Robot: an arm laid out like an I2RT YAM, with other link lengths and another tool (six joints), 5 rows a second.
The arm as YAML. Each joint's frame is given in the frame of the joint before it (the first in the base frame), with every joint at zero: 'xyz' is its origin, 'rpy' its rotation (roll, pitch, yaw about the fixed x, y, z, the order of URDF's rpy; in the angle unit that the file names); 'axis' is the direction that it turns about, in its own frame. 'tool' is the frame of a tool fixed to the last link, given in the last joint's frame.
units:
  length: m
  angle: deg
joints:
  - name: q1
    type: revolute
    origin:
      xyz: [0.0, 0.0, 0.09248]
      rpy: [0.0, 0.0, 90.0]
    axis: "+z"
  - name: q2
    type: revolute
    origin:
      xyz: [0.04, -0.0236, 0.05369]
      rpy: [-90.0, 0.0, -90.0]
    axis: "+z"
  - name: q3
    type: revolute
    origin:
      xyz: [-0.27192, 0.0, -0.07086]
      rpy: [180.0, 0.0, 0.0]
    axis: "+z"
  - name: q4
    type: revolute
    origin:
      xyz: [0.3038, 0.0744, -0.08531]
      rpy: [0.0, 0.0, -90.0]
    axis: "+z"
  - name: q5
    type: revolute
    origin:
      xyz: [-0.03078, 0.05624, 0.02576]
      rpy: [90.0, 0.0, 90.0]
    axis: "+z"
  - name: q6
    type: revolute
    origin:
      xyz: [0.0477, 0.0, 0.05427]
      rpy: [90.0, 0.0, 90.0]
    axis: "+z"
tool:
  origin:
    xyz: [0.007, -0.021, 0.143]
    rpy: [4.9, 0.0, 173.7]
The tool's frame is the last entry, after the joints.
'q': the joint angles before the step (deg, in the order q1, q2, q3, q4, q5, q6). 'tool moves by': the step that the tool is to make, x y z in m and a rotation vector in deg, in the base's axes. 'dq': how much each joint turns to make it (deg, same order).
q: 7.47 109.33 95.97 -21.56 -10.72 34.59
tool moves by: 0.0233 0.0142 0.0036 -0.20 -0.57 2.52
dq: 0.51 5.77 8.04 -2.01 -1.49 -1.40
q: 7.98 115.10 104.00 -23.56 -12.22 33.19
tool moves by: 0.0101 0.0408 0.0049 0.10 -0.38 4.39
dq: 3.01 4.82 7.42 -2.39 -1.16 -0.77
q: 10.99 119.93 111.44 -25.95 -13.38 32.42
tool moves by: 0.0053 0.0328 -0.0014 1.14 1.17 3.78
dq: 2.01 4.69 7.06 -3.25 -2.23 0.10
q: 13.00 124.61 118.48 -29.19 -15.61 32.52
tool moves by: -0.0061 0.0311 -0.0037 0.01 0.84 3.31
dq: 2.41 2.05 2.90 -1.77 -0.86 -0.37
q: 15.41 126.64 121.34 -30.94 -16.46 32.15
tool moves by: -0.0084 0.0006 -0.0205 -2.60 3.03 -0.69
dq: 0.85 0.34 -0.90 -2.49 2.25 -0.38
